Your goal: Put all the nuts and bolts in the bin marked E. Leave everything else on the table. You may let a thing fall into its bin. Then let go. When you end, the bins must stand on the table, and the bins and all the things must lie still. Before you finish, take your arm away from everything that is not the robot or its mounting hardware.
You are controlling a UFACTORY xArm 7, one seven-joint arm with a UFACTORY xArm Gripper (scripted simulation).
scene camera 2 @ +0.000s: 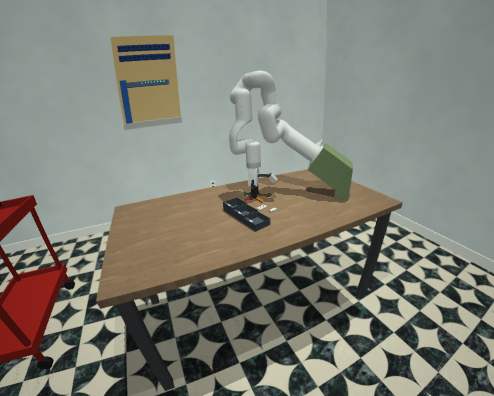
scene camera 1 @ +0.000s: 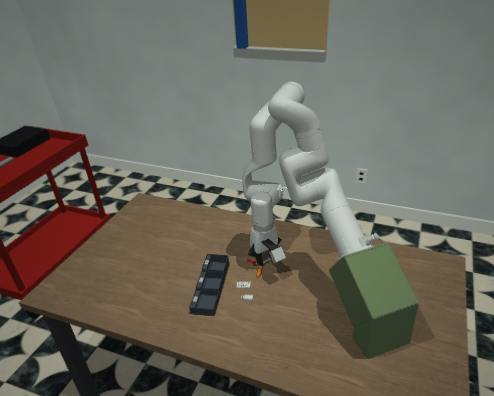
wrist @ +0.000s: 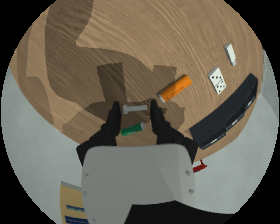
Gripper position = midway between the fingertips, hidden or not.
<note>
I see my gripper [scene camera 1: 266, 261].
My gripper also shows in the wrist view [wrist: 135, 107].
</note>
